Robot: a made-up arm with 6 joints. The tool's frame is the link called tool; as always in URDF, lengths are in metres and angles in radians.
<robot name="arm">
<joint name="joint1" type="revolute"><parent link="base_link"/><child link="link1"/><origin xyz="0.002 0.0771 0.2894" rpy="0 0 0"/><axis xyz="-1 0 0"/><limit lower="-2.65" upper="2.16" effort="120" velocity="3.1"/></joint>
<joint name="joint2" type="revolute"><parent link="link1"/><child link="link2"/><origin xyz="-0.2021 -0.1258 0.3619" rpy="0 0 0"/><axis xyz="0 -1 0"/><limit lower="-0.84" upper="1.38" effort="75" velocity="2.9"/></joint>
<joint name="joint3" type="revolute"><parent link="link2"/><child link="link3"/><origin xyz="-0.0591 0.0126 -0.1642" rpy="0 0 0"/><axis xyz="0.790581 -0.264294 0.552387"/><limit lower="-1" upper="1.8" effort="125" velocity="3"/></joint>
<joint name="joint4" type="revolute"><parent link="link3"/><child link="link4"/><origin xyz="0.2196 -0.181 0.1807" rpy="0 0 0"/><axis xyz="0 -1 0"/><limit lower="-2.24" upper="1.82" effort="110" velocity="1"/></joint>
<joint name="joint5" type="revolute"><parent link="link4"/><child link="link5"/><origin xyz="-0.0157 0.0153 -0.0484" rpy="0 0 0"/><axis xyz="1 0 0"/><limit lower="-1.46" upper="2.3" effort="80" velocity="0.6"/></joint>
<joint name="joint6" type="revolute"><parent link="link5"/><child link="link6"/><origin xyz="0.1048 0.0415 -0.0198" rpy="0 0 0"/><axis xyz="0.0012 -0.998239 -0.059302"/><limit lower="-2.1" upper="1.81" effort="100" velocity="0.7"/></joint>
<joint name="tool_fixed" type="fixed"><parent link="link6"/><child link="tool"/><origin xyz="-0.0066 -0.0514 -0.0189" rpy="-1.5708 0 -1.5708"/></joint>
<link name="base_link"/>
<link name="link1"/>
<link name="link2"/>
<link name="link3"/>
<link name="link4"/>
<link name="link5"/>
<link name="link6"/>
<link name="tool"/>
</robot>
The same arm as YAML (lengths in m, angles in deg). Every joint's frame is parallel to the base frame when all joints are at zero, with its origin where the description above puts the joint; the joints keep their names.
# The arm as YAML. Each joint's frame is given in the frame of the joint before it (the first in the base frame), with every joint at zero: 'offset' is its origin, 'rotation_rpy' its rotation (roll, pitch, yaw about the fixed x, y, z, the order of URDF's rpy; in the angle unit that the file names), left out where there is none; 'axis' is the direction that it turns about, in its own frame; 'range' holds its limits. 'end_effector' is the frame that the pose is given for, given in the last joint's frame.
length_unit: m
angle_unit: deg
chain:
  - id: joint1
    offset: [0.002, 0.0771, 0.2894]
    axis: [-1.0, 0.0, 0.0]
    range: [-151.83, 123.76]
  - id: joint2
    offset: [-0.2021, -0.1258, 0.3619]
    axis: [0.0, -1.0, 0.0]
    range: [-48.13, 79.07]
  - id: joint3
    offset: [-0.0591, 0.0126, -0.1642]
    axis: [0.790581, -0.264294, 0.552387]
    range: [-57.3, 103.13]
  - id: joint4
    offset: [0.2196, -0.181, 0.1807]
    axis: [0.0, -1.0, 0.0]
    range: [-128.34, 104.28]
  - id: joint5
    offset: [-0.0157, 0.0153, -0.0484]
    axis: [1.0, 0.0, 0.0]
    range: [-83.65, 131.78]
  - id: joint6
    offset: [0.1048, 0.0415, -0.0198]
    axis: [0.0012, -0.998239, -0.059302]
    range: [-120.32, 103.71]
end_effector:
  offset: [-0.0066, -0.0514, -0.0189]
  rotation_rpy: [-90.0, 0.0, -90.0]

